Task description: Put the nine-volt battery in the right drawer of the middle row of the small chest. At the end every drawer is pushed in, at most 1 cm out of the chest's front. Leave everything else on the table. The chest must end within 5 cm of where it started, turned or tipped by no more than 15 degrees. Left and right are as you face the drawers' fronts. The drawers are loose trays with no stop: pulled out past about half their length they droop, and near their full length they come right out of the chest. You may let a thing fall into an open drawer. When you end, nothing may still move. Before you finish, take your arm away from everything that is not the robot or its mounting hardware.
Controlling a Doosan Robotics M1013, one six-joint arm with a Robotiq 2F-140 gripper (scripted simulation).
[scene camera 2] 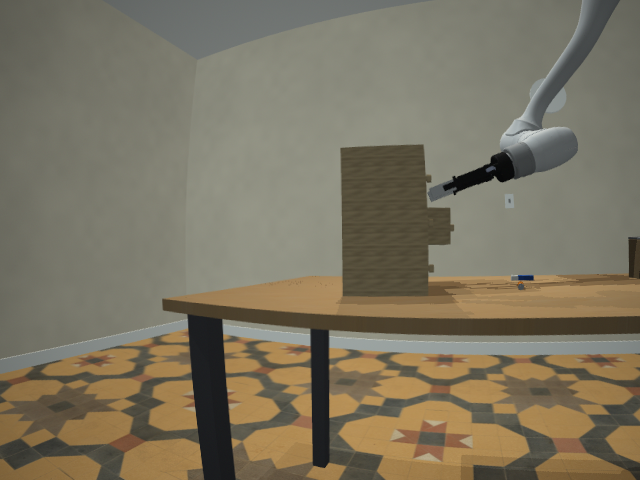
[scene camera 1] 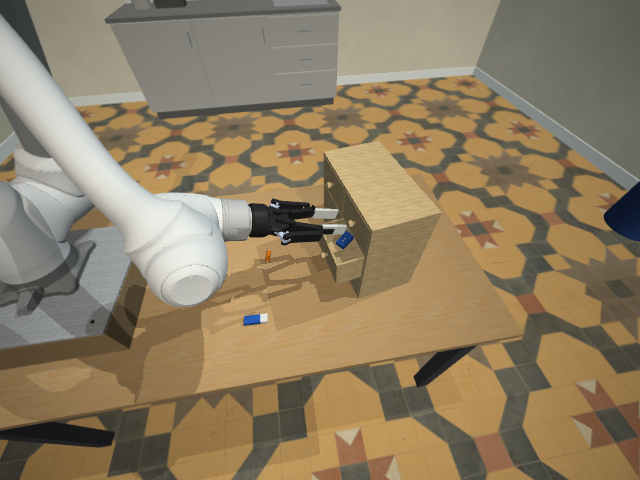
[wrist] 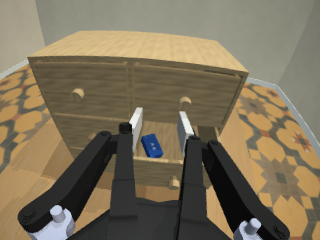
Labels:
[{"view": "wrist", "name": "gripper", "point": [160,118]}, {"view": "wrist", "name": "small wooden chest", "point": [129,46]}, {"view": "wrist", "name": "wooden drawer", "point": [147,171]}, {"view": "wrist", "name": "wooden drawer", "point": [205,95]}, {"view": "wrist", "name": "wooden drawer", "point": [101,88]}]

